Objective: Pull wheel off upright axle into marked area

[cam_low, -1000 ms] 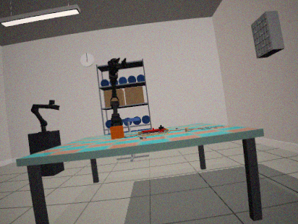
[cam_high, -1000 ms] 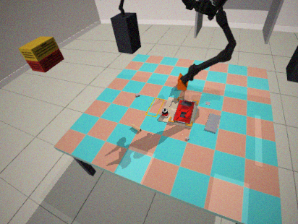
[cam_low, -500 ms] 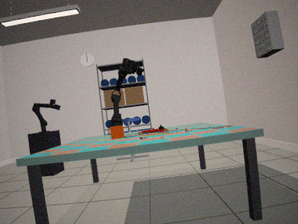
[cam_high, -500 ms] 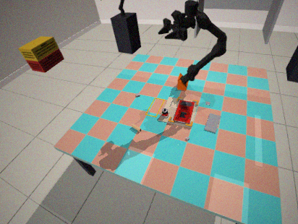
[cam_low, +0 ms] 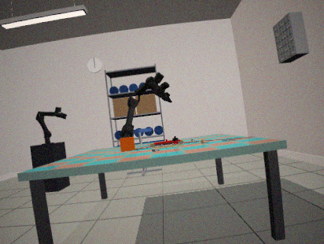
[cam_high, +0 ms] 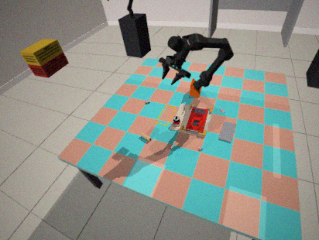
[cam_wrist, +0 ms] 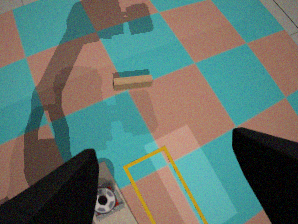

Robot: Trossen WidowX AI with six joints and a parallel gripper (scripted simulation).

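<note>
Now: gripper tip 50 mm to the right of the wheel and 270 mm above it. The rest, counted from my gripper tip: small tan stick (180 mm ahead, 80 mm to the right, 300 mm below); upright axle (50 mm to the left, 280 mm below).
</note>
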